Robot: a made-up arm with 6 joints.
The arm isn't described. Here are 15 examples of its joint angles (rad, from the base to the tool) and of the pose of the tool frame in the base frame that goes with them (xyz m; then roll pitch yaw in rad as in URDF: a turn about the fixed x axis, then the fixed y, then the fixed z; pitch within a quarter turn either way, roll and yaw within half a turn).
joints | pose
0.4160 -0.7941 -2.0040 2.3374 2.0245 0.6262 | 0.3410 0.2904 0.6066 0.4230 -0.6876 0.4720
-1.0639 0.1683 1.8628 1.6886 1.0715 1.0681 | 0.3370 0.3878 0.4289 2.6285 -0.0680 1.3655
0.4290 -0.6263 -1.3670 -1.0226 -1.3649 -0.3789 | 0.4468 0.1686 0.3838 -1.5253 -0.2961 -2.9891
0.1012 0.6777 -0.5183 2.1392 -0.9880 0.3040 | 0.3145 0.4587 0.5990 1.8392 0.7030 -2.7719
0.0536 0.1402 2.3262 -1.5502 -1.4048 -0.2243 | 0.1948 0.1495 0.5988 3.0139 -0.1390 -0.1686
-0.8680 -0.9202 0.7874 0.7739 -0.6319 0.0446 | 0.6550 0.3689 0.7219 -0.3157 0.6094 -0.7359
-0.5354 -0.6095 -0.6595 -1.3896 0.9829 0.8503 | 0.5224 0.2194 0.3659 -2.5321 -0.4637 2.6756
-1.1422 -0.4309 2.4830 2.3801 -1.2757 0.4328 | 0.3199 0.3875 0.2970 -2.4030 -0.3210 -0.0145
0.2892 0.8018 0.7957 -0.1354 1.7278 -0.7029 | 0.1607 0.3378 0.6709 -1.2928 0.5100 1.2571
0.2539 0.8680 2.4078 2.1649 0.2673 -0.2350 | 0.2064 0.1813 0.4600 -3.0323 -0.1057 1.5165
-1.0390 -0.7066 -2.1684 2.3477 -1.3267 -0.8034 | 0.4819 0.1654 0.2664 3.0731 0.4868 1.0780
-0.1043 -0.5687 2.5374 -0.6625 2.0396 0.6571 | 0.4086 0.3289 0.6871 -0.8326 -0.4803 -1.6844
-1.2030 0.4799 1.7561 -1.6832 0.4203 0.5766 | 0.2965 0.5046 0.4825 -0.6526 0.6370 -0.7036
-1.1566 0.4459 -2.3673 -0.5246 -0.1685 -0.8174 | 0.1838 -0.0160 0.3587 -1.2538 -0.8042 -2.9380
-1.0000 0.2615 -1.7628 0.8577 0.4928 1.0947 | 0.2799 0.2610 0.2944 2.4986 -0.7472 -2.5480
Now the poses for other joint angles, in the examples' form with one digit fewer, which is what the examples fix.
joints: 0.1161 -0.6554 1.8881 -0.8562 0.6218 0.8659
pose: 0.485 0.189 0.836 0.206 1.177 -0.802
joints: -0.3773 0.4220 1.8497 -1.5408 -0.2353 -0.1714
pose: 0.226 0.295 0.777 1.146 0.099 -0.056
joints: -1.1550 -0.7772 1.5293 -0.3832 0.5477 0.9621
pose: 0.567 0.453 0.573 -0.849 -0.002 -1.670
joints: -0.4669 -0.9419 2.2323 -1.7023 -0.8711 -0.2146
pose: 0.251 0.294 0.668 2.479 0.037 -1.172
